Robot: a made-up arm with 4 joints.
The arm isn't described. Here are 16 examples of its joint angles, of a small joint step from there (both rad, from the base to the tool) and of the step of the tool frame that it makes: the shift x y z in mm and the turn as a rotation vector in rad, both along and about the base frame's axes.
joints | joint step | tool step
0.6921 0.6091 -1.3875 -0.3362 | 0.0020 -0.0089 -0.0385 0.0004 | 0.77 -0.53 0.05 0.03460 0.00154 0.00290
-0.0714 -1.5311 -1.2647 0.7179 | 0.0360 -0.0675 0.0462 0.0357 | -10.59 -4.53 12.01 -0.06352 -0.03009 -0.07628
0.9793 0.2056 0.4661 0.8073 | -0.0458 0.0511 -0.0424 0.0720 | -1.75 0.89 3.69 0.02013 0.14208 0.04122
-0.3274 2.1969 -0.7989 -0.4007 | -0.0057 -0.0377 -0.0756 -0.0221 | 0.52 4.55 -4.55 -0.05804 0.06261 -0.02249
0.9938 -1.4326 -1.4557 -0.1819 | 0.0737 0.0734 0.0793 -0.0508 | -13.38 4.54 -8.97 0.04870 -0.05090 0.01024
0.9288 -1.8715 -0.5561 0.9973 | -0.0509 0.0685 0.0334 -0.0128 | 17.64 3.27 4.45 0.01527 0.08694 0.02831
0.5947 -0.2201 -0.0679 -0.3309 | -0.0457 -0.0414 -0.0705 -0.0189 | 11.46 -4.28 1.97 0.04475 -0.01694 0.01173
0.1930 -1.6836 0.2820 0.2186 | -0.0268 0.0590 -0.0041 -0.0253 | 11.04 2.22 -7.15 0.00757 0.05710 0.04876
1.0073 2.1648 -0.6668 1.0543 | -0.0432 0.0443 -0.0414 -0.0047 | 3.31 -3.45 13.15 -0.00010 0.11197 0.02462
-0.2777 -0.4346 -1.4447 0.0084 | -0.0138 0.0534 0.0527 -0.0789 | 0.92 4.44 -1.74 0.00542 0.03174 -0.05189
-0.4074 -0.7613 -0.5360 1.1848 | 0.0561 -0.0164 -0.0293 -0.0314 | -4.46 -1.90 6.00 0.01299 -0.10908 -0.00128
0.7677 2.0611 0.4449 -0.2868 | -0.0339 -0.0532 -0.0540 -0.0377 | 10.56 6.71 4.72 0.03421 0.05905 -0.07192
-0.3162 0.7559 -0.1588 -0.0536 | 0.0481 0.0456 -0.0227 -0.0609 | -8.21 3.41 7.15 0.04973 -0.04812 -0.05096
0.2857 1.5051 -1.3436 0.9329 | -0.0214 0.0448 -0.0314 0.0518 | 1.51 -4.87 5.61 0.06442 0.04919 0.05307
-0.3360 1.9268 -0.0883 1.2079 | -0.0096 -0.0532 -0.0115 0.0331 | 1.79 2.22 -4.09 -0.02361 -0.01433 0.01077
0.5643 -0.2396 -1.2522 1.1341 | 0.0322 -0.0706 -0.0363 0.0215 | 0.64 -6.44 1.65 -0.00688 -0.07589 -0.02010
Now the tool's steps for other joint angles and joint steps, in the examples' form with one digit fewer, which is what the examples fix.
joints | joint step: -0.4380 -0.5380 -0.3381 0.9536 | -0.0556 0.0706 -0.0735 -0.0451
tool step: 1.2 4.6 -11.1 0.1224 0.0274 -0.0029
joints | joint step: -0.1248 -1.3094 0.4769 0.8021 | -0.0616 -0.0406 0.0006 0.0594
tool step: 9.7 0.2 -7.2 0.0058 0.0521 -0.0630
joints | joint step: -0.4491 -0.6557 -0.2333 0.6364 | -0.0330 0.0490 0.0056 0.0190
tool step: -1.5 4.5 -5.0 0.0333 0.0837 0.0063
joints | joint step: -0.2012 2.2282 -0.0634 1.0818 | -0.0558 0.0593 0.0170 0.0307
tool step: 21.1 -4.7 -2.5 0.0621 0.0677 0.0459
